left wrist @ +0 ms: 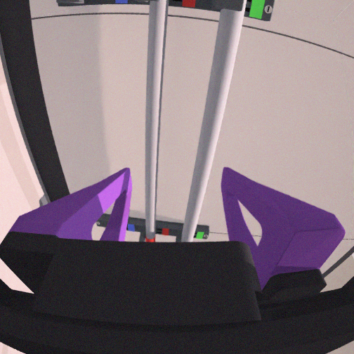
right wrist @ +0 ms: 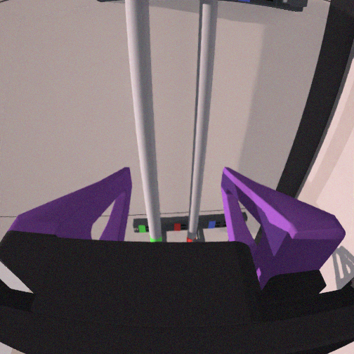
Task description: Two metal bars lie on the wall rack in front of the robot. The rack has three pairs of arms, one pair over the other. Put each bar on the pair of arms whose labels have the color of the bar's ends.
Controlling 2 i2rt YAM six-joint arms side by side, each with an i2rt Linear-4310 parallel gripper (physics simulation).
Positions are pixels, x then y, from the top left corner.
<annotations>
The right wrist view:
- right gripper: 176,175
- wall rack: 208,220
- wall: 74,121
</annotations>
